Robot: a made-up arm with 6 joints.
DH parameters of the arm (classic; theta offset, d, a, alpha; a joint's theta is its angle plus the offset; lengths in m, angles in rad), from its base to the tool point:
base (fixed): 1.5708 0.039 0 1.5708
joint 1: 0 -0.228 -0.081 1.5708
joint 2: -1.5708 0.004 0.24 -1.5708
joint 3: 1.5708 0 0.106 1.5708
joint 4: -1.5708 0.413 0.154 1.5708
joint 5: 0 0.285 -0.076 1.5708
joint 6: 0 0.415 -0.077 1.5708
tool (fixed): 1.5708 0.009 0 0
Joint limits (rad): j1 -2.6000..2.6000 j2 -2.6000..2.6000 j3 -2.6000..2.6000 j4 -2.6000..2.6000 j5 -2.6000..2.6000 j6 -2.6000..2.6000
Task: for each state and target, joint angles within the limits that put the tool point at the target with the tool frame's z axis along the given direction. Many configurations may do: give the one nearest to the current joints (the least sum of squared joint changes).
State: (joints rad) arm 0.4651 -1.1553 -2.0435 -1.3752 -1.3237 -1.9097
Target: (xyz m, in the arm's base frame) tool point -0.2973 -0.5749 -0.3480 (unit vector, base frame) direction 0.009 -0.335 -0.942
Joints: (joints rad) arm 0.2674 -2.1242 -1.8866 -1.5691 -0.7148 -1.8669
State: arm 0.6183 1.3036 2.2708 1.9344 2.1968 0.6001
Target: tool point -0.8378 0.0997 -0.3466 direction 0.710 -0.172 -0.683
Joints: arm 1.3575 1.9224 2.6000 1.1050 2.1371 0.4523
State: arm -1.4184 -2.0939 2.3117 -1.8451 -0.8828 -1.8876
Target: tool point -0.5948 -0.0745 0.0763 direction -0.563 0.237 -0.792
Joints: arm -1.5572 -2.0269 2.2310 -1.7739 -0.9269 -1.8517
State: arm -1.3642 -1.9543 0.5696 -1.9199 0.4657 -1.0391
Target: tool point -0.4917 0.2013 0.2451 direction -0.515 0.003 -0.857
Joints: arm -2.0858 -2.2092 1.3368 -2.0089 -0.2226 -1.9692
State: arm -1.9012 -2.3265 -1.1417 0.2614 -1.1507 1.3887
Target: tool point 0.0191 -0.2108 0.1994 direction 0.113 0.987 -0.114
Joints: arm -1.3230 -2.6000 -0.3308 0.6040 -0.4555 1.0522
